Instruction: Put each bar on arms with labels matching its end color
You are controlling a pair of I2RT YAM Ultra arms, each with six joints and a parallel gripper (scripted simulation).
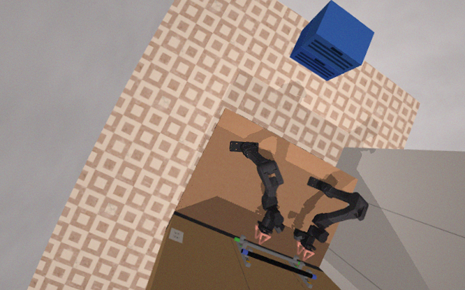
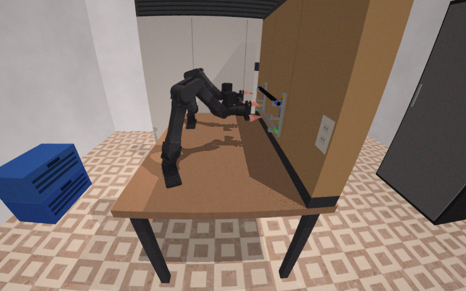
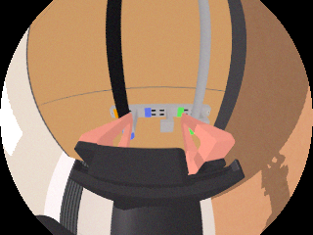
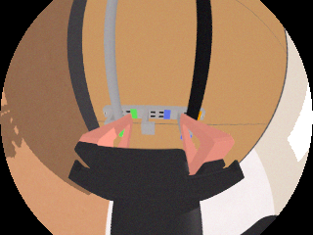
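Now: the black bar 160 mm to the left of my right hand, 70 mm above it and 60 mm ahead of it. Round my right hand: brown wall panel: 190 mm above, 170 mm ahead, 110 mm to the left; then black baseboard: 210 mm below, 110 mm to the left, 110 mm ahead.
Right now the black bar is 150 mm to the right of my left hand, 70 mm ahead of it and 70 mm above it. From my left hand the other things lie so: brown wall panel (200 mm to the right, 180 mm ahead, 180 mm above); black baseboard (210 mm below, 200 mm to the right, 120 mm ahead).
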